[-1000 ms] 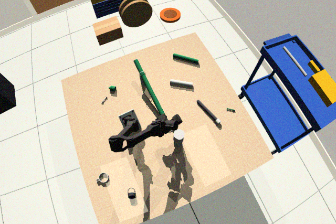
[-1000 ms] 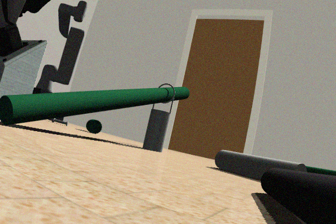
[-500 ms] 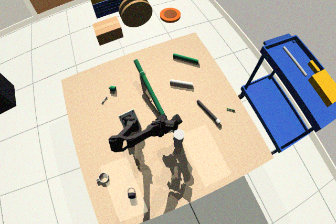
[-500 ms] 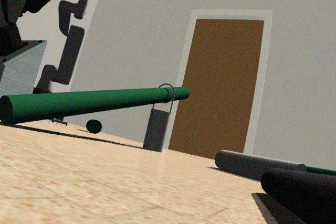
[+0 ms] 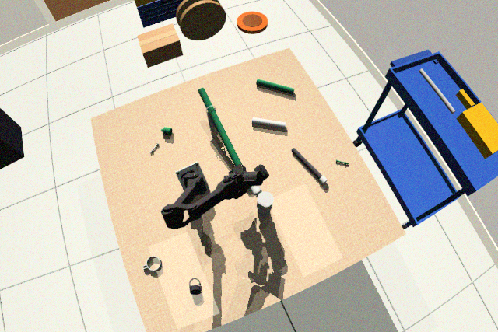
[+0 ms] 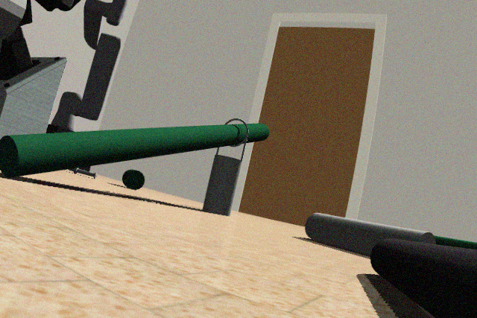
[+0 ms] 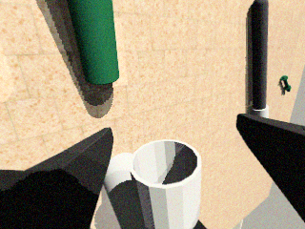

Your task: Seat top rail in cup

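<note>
My gripper tip is now 2 cm past the grey rail-end cup, 4 cm to the left of it and 1 cm below it. From my gripper tip the other things lie so: white pipe (23 cm ahead, 30 cm to the left, 9 cm below); dark loop cap (45 cm behind, 27 cm to the right, 9 cm below); bolt (36 cm behind, 45 cm to the left, 10 cm below).
</note>
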